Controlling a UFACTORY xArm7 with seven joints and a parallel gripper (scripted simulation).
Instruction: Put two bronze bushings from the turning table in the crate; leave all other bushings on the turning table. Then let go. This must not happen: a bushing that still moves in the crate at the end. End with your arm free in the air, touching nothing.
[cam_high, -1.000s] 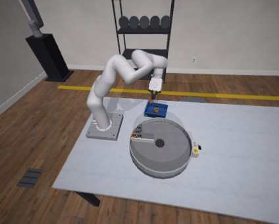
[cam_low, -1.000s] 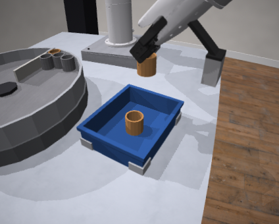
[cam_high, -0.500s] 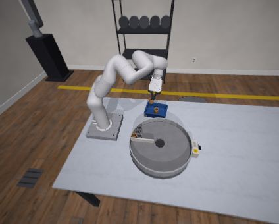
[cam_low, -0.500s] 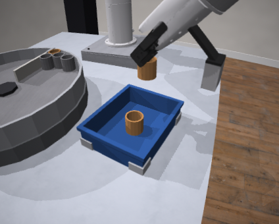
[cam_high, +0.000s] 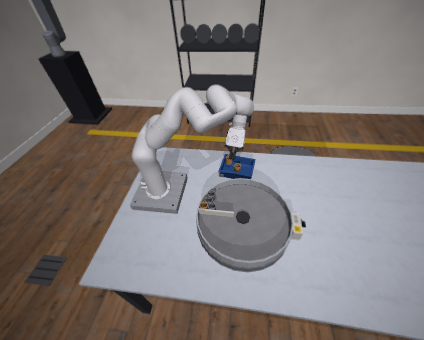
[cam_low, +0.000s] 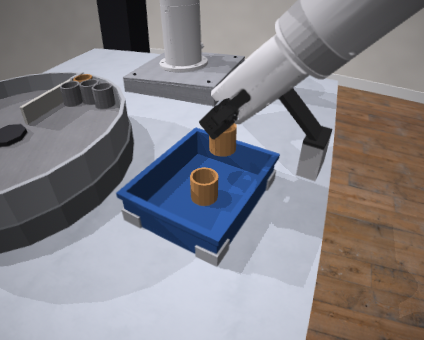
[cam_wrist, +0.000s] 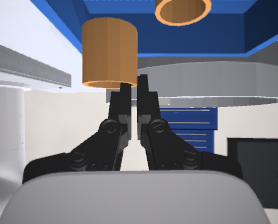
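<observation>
Now: the blue crate 30 mm ahead of my hand, 10 mm to the right of it and 90 mm below it. The rest, counted from my hand: turning table (70 mm ahead, 360 mm to the right, 60 mm below).
</observation>
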